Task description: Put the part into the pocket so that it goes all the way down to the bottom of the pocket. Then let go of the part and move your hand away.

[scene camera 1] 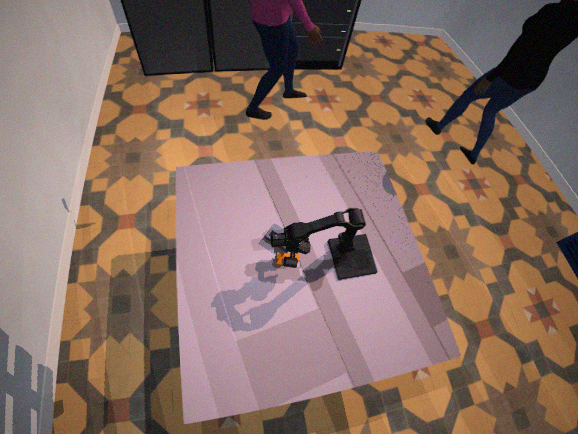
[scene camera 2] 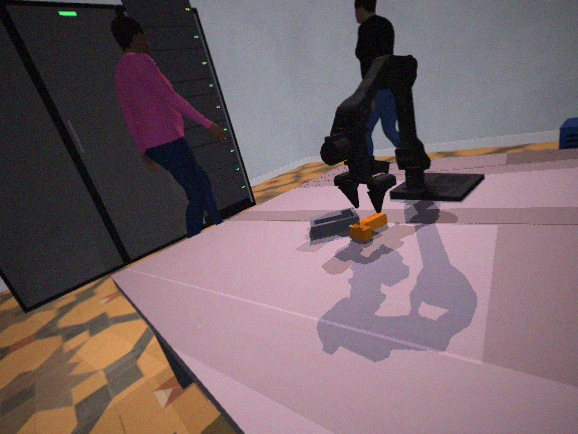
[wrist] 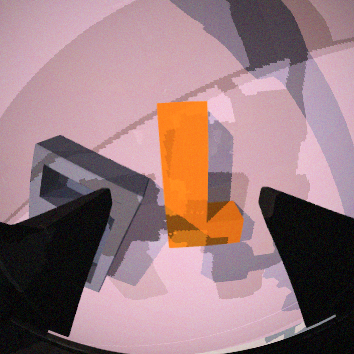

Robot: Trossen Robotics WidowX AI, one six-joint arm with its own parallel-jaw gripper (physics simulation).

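Seen in the pictures: gripper, between the fingertips: (scene camera 1: 289, 254) (scene camera 2: 367, 210) (wrist: 186, 195); arm's base, origin of its link: (scene camera 1: 343, 247) (scene camera 2: 415, 185).
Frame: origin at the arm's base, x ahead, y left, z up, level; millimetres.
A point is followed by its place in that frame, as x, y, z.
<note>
The orange L-shaped part (scene camera 1: 281, 259) @[334, -44, 6] (scene camera 2: 361, 231) @[361, -40, 2] (wrist: 184, 165) @[283, -42, 6] lies flat on the table beside the grey block, outside its pocket. In the wrist view its long leg points up and its short foot points right. The grey block with the recessed pocket (scene camera 2: 327, 230) @[343, -154, -8] (wrist: 121, 200) @[283, -90, 12] lies to the left of the part in the wrist view, turned at an angle to it. The left finger hides some of the pocket there. My gripper (scene camera 2: 367, 209) @[290, -46, 31] (wrist: 186, 195) @[290, -46, 31] is open and empty, pointing down above the part, with its fingertips apart on either side of it in the wrist view.
The pink table top (scene camera 1: 215, 360) @[766, 289, -24] (scene camera 2: 240, 320) @[717, -147, -24] carries the arm's black base plate (scene camera 1: 354, 270) @[0, 132, -9] (scene camera 2: 450, 186) @[7, 106, -7], behind the part in the second scene view. Strong shadows of the arm fall across the table. Two people and dark cabinets stand beyond the table.
</note>
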